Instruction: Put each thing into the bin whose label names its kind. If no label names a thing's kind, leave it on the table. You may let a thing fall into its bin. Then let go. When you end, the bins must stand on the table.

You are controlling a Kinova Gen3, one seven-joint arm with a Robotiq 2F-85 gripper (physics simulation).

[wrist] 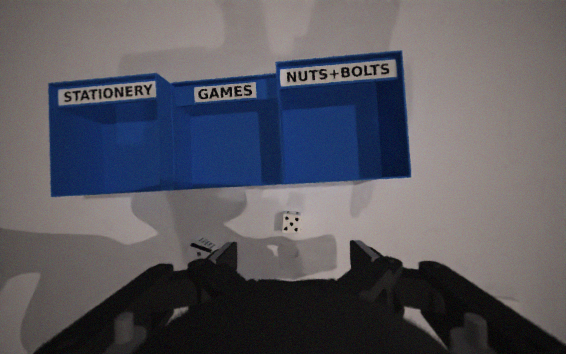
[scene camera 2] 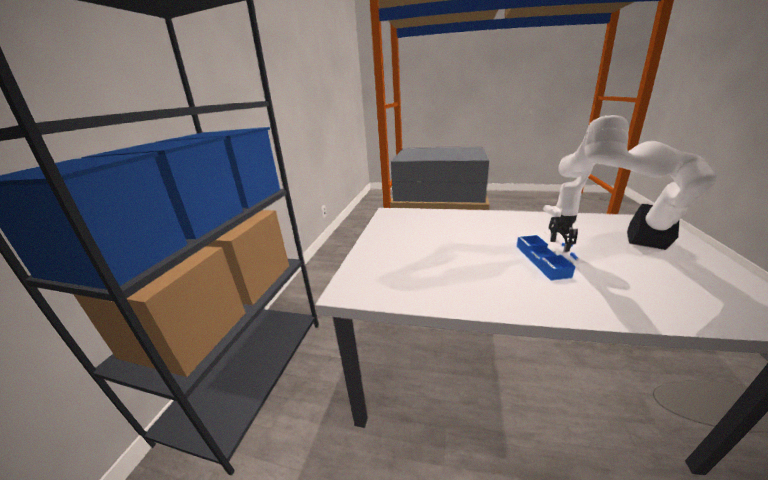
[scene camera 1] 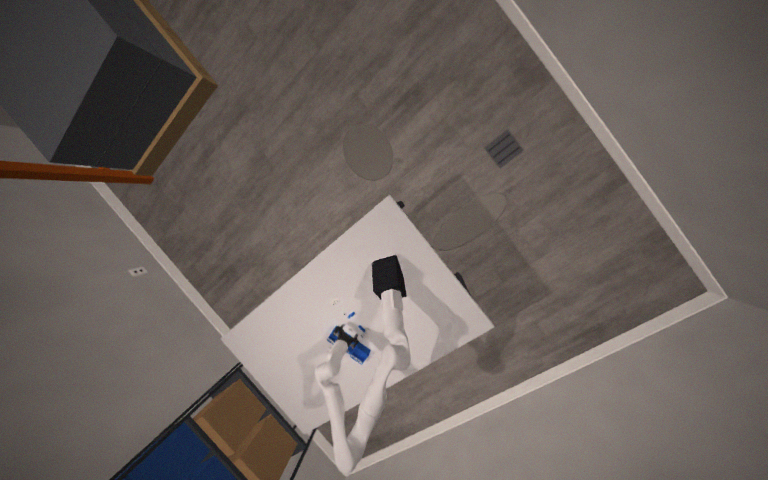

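Pixels of known places: gripper, fingertip midpoint: (wrist: pixel 292 254) (scene camera 2: pixel 559 246) (scene camera 1: pixel 350 329); arm's base, origin of the base link: (scene camera 2: pixel 659 219) (scene camera 1: pixel 390 294).
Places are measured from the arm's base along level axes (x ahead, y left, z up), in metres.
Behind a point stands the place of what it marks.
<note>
A blue three-part bin row (scene camera 1: pixel 359 353) @[x 0.454, y 0.213, z -0.125 m] (scene camera 2: pixel 557 268) @[x 0.420, y 0.185, z -0.128 m] stands on the table. In the wrist view its labels read STATIONERY (wrist: pixel 107 93) @[x 0.467, y 0.216, z -0.090 m], GAMES (wrist: pixel 225 92) @[x 0.490, y 0.135, z -0.104 m] and NUTS+BOLTS (wrist: pixel 338 73) @[x 0.513, y 0.054, z -0.090 m]; no things show inside. A white die (wrist: pixel 291 223) @[x 0.399, y 0.062, z -0.116 m] with black pips lies on the table near the row, ahead of the space between the fingers. A small light thing (wrist: pixel 201 247) @[x 0.360, y 0.133, z -0.121 m] with a dark bar and lettering lies by the left finger, which partly hides it. Small blue pieces (scene camera 1: pixel 351 314) (scene camera 2: pixel 573 256) lie beside the row. My gripper (scene camera 1: pixel 346 337) @[x 0.380, y 0.056, z -0.105 m] (scene camera 2: pixel 561 243) @[x 0.380, y 0.056, z -0.105 m] (wrist: pixel 292 254) @[x 0.380, y 0.056, z -0.105 m] is open and empty above the table.
Small pale things (scene camera 1: pixel 335 302) @[x 0.346, y -0.121, z -0.123 m] lie farther from the bins on the white table (scene camera 1: pixel 317 277) @[x 0.333, y -0.300, z -0.132 m] (scene camera 2: pixel 430 232) @[x 0.900, y -0.097, z -0.132 m]. The black robot base (scene camera 1: pixel 387 276) @[x -0.047, y -0.077, z -0.005 m] (scene camera 2: pixel 653 227) @[x 0.032, y 0.028, z -0.022 m] stands on the table. A dark shelf rack (scene camera 2: pixel 258 50) and an orange rack (scene camera 2: pixel 379 84) stand beyond the table.
</note>
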